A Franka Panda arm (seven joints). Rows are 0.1 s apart.
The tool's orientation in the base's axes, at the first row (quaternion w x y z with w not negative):
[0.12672 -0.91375 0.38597 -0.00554]
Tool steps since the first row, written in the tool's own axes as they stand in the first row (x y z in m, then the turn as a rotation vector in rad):
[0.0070 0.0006 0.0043 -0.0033 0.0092 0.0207]
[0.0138 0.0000 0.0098 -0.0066 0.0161 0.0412]
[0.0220 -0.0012 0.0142 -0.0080 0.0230 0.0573]
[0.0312 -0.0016 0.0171 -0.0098 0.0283 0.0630]
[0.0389 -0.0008 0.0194 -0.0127 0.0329 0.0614]
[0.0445 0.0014 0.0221 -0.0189 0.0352 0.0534]
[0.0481 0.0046 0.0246 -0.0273 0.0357 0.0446]
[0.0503 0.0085 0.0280 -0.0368 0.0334 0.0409]
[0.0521 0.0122 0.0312 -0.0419 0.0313 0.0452]
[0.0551 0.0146 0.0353 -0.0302 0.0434 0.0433]
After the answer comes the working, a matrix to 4 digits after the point.
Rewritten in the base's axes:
[0.0050 -0.0044 -0.0049 -0.0066 0.0009 -0.0219]
[0.0107 -0.0075 -0.0107 -0.0115 0.0032 -0.0431]
[0.0178 -0.0115 -0.0154 -0.0156 0.0033 -0.0602]
[0.0249 -0.0171 -0.0189 -0.0200 0.0023 -0.0668]
[0.0300 -0.0225 -0.0220 -0.0254 0.0009 -0.0661]
[0.0326 -0.0274 -0.0256 -0.0323 0.0019 -0.0583]
[0.0332 -0.0315 -0.0291 -0.0395 0.0055 -0.0492]
[0.0323 -0.0349 -0.0335 -0.0449 0.0129 -0.0442]
[0.0314 -0.0379 -0.0376 -0.0466 0.0189 -0.0475]
[0.0322 -0.0407 -0.0424 -0.0471 0.0021 -0.0495]

The tool's axes in the first row as the columns of a matrix, in the base's axes (rounded; the answer above uses it unrounded):
[0.7020 -0.7040 0.1079]
[-0.7068 -0.6699 0.2273]
[-0.0877 -0.2359 -0.9678]

